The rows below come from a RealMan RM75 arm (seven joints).
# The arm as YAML. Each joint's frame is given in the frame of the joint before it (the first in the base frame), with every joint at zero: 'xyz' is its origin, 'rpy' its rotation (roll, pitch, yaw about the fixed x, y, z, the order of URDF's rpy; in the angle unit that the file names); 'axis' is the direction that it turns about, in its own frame. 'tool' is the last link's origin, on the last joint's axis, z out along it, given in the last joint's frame.
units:
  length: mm
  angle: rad
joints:
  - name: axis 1
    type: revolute
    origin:
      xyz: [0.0, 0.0, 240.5]
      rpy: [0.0, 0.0, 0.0]
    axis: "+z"
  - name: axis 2
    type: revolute
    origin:
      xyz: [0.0, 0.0, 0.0]
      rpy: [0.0, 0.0, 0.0]
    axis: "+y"
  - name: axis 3
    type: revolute
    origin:
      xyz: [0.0, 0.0, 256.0]
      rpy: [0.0, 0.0, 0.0]
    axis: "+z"
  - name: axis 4
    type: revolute
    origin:
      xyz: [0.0, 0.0, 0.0]
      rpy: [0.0, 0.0, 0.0]
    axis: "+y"
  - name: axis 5
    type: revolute
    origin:
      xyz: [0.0, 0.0, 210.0]
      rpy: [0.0, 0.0, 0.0]
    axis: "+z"
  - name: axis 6
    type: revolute
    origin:
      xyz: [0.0, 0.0, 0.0]
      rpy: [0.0, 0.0, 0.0]
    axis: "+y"
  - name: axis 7
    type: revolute
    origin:
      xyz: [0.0, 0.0, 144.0]
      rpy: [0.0, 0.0, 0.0]
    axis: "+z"
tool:
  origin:
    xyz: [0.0, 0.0, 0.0]
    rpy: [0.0, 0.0, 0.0]
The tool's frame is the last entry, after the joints.
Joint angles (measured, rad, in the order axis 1, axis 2, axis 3, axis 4, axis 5, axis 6, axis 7), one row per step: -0.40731 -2.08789 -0.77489 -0.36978 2.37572 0.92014 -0.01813; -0.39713 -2.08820 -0.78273 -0.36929 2.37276 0.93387 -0.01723; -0.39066 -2.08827 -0.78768 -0.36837 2.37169 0.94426 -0.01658; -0.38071 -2.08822 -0.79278 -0.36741 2.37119 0.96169 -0.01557; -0.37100 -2.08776 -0.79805 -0.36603 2.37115 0.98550 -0.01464; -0.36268 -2.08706 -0.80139 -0.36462 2.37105 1.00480 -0.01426; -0.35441 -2.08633 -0.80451 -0.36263 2.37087 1.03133 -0.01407; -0.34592 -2.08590 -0.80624 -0.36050 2.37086 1.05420 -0.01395; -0.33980 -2.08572 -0.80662 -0.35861 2.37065 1.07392 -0.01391; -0.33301 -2.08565 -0.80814 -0.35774 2.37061 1.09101 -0.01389; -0.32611 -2.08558 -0.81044 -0.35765 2.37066 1.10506 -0.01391; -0.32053 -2.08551 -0.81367 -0.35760 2.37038 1.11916 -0.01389; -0.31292 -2.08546 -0.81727 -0.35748 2.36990 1.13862 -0.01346; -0.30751 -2.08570 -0.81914 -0.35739 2.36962 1.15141 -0.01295; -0.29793 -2.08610 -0.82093 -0.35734 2.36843 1.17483 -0.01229; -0.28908 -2.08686 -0.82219 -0.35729 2.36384 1.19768 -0.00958; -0.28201 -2.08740 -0.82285 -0.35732 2.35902 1.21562 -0.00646
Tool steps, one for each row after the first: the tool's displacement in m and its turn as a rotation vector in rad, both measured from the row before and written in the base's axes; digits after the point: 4 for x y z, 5 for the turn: -0.0025 -0.0020 0.0027 0.01631 -0.00767 0.00628; -0.0016 -0.0013 0.0019 0.01105 -0.00416 0.00259; -0.0019 -0.0023 0.0026 0.01544 -0.00542 0.00064; -0.0014 -0.0022 0.0034 0.01956 -0.00623 -0.00412; -0.0014 -0.0021 0.0027 0.01524 -0.00439 -0.00305; -0.0007 -0.0022 0.0034 0.01969 -0.00583 -0.00797; -0.0010 -0.0025 0.0027 0.01603 -0.00437 -0.00584; -0.0004 -0.0020 0.0021 0.01296 -0.00360 -0.00662; -0.0007 -0.0020 0.0020 0.01220 -0.00399 -0.00425; -0.0008 -0.0020 0.0018 0.01094 -0.00394 -0.00211; -0.0005 -0.0015 0.0020 0.01198 -0.00425 -0.00282; -0.0006 -0.0022 0.0026 0.01600 -0.00511 -0.00437; -0.0004 -0.0016 0.0015 0.01008 -0.00314 -0.00275; -0.0006 -0.0030 0.0026 0.01755 -0.00576 -0.00573; -0.0006 -0.0029 0.0026 0.01918 -0.00512 -0.00419; -0.0006 -0.0023 0.0022 0.01585 -0.00330 -0.00257
